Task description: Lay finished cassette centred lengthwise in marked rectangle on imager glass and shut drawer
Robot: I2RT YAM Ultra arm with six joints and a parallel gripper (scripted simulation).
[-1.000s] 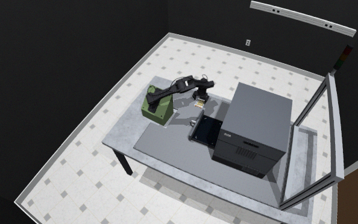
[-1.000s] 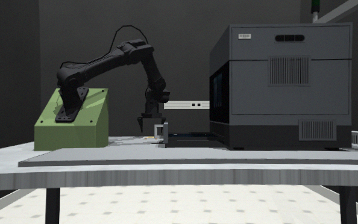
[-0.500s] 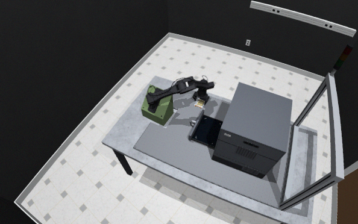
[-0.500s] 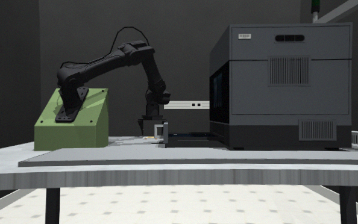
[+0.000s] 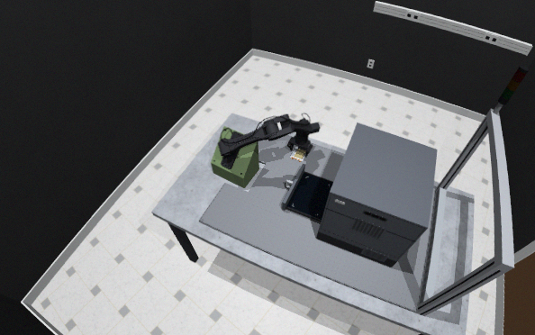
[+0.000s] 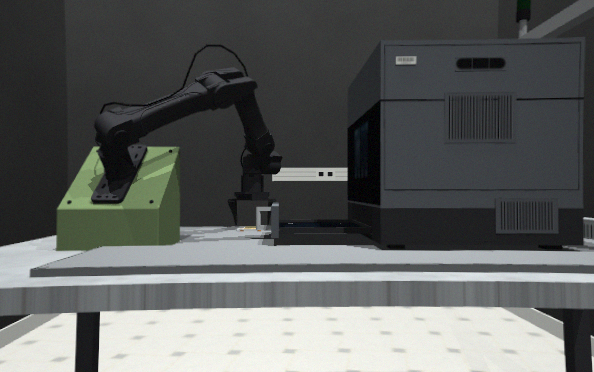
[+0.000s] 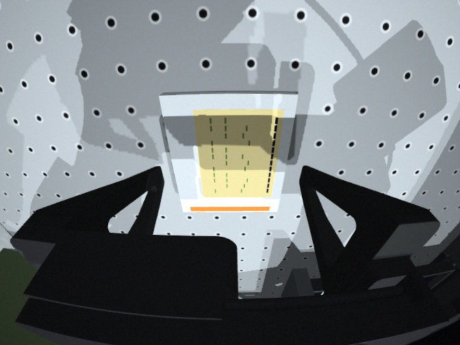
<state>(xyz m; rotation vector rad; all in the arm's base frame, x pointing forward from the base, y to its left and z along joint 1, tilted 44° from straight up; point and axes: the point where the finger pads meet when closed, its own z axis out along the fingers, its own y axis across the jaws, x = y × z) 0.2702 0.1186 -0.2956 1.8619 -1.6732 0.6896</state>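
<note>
My gripper is now 20 mm above the cassette. The rest, counted from my hand: imager drawer (240 mm to the right, 210 mm ahead, 30 mm above).
</note>
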